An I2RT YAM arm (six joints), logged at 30 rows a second.
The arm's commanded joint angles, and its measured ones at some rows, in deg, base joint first. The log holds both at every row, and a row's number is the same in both.
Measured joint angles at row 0:
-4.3 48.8 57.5 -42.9 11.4 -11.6
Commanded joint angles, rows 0 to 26:
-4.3 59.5 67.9 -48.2 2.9 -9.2
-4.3 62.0 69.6 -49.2 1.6 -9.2
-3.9 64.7 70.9 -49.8 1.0 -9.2
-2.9 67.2 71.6 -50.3 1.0 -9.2
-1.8 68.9 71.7 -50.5 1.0 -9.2
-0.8 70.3 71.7 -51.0 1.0 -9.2
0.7 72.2 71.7 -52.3 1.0 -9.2
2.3 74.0 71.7 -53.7 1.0 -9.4
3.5 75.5 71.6 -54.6 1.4 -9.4
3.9 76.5 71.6 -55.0 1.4 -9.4
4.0 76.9 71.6 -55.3 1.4 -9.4
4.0 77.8 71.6 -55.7 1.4 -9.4
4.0 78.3 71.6 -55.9 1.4 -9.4
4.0 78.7 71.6 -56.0 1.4 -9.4
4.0 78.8 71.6 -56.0 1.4 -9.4
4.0 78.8 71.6 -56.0 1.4 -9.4
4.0 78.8 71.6 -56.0 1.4 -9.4
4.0 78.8 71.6 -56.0 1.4 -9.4
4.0 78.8 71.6 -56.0 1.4 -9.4
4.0 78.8 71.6 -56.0 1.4 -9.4
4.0 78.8 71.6 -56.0 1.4 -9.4
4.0 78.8 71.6 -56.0 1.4 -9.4
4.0 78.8 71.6 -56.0 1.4 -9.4
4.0 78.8 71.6 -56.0 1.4 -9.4
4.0 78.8 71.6 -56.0 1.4 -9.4
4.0 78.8 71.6 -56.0 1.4 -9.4
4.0 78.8 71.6 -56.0 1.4 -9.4
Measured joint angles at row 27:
3.8 78.5 70.8 -56.0 1.7 -10.3
